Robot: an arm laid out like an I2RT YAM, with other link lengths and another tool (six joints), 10 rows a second.
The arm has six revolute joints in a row. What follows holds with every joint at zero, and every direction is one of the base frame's.
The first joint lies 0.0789 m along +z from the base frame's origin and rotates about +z.
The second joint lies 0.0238 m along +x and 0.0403 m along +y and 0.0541 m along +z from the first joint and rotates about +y.
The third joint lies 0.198 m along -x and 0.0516 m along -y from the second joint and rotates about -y.
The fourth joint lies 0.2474 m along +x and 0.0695 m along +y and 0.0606 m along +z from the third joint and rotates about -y.
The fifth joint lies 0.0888 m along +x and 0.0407 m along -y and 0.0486 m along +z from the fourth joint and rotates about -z.
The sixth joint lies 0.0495 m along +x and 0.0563 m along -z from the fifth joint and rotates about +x.
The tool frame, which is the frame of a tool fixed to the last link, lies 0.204 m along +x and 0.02 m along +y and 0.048 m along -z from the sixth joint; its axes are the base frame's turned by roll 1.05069, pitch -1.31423 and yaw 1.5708 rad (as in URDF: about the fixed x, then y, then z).
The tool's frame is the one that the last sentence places.
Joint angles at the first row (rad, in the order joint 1, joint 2, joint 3, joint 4, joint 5, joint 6):
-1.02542 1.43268 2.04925 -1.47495 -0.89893 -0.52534
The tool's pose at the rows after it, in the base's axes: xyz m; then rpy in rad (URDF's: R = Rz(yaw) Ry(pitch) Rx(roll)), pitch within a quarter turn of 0, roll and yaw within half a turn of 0:
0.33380, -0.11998, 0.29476, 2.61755, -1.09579, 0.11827
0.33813, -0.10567, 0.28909, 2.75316, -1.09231, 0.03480
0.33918, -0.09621, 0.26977, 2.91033, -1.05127, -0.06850
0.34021, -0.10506, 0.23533, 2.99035, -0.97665, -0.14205
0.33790, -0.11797, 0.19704, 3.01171, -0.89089, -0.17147
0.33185, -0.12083, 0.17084, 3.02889, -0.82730, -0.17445
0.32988, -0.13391, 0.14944, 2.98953, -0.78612, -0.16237
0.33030, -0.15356, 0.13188, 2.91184, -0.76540, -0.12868
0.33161, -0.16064, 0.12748, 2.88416, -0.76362, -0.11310
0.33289, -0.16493, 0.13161, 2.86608, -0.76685, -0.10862
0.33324, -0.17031, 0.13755, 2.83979, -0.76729, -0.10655
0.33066, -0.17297, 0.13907, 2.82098, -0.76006, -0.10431
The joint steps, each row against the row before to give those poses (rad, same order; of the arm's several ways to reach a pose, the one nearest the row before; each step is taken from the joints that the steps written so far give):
0.02257 0.00668 -0.00347 0.00395 -0.02697 0.02704
0.02377 0.01882 -0.01621 -0.01194 -0.02929 0.01136
0.01384 0.03695 -0.03950 -0.02514 -0.02016 -0.02016
0.00188 0.04089 -0.07662 0.02585 0.02878 -0.01333
-0.00076 0.05082 -0.06134 0.02864 0.05314 -0.01886
-0.00041 0.04311 -0.02985 -0.00668 0.03166 -0.03503
-0.00035 0.01952 -0.03234 0.04366 0.05104 0.00152
-0.00152 0.00908 -0.02894 0.06663 0.05630 0.00310
0.00000 0.00682 -0.00283 0.02219 0.01496 -0.00183
-0.00008 0.00376 0.02297 -0.00234 0.00844 0.00733
0.00002 -0.00168 0.02751 -0.00501 0.01702 0.01444
-0.00147 -0.00769 0.00624 -0.00551 0.01676 0.00435

